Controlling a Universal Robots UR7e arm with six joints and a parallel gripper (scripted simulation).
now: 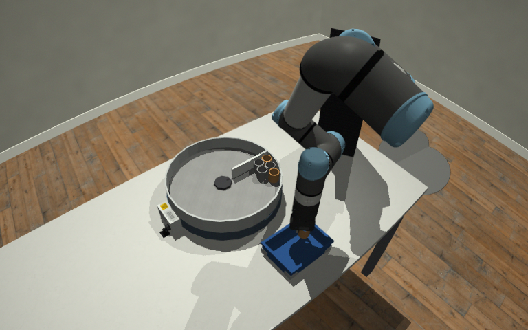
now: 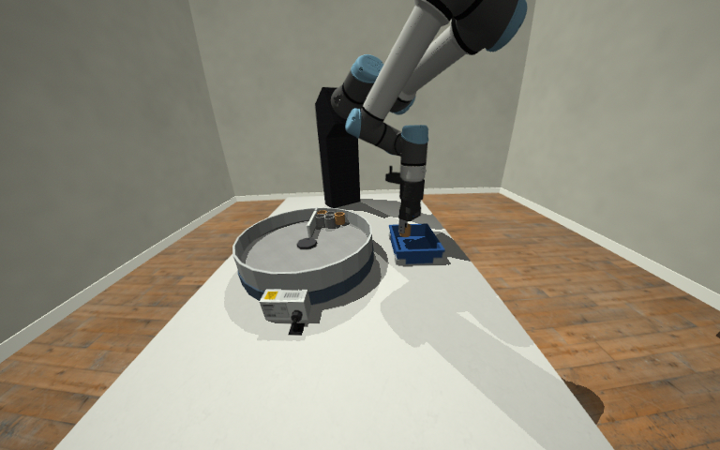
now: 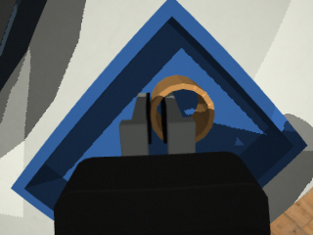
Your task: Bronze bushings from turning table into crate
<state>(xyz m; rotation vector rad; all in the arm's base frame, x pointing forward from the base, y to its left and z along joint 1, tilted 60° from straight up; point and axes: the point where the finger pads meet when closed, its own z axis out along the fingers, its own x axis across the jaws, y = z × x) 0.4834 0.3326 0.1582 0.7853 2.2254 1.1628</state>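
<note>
Now: the blue crate 4 cm to the left of my hand, 4 cm below it and 2 cm ahead of it. From my hand the other things lie so: round turning table 26 cm to the right, 20 cm ahead, 1 cm below.
</note>
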